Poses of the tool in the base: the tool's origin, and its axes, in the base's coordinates. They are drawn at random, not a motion.
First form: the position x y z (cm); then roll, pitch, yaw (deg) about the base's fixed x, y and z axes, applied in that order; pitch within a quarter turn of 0, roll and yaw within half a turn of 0.
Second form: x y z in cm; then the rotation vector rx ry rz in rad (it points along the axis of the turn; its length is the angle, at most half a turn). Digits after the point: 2 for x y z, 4 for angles.
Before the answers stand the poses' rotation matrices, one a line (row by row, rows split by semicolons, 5 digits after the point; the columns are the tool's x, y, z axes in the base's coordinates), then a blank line. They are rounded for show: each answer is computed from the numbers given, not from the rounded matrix.
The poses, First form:
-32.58, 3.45, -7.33, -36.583, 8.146, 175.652
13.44, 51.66, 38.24, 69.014, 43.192, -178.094
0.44, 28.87, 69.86, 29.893, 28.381, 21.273
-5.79, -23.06, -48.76, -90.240, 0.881, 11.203
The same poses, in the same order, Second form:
-0.98706 0.02333 -0.15864; 0.07505 -0.80709 -0.58565; -0.14170 -0.58997 0.79489
-0.72866 -0.62678 -0.27605; -0.02425 -0.37920 0.92500; -0.68445 0.68070 0.26111
0.81986 -0.09379 0.56483; 0.31920 0.89383 -0.31491; -0.47533 0.43848 0.76275
0.98083 -0.01427 -0.19435; 0.19426 -0.00710 0.98092; -0.01538 -0.99987 -0.00419

-32.58, 3.45, -7.33, -0.2469, -0.9664, 2.9502
13.44, 51.66, 38.24, -0.8742, 1.4615, 2.1562
0.44, 28.87, 69.86, 0.4134, 0.5708, 0.2266
-5.79, -23.06, -48.76, -1.5710, -0.1419, 0.1654

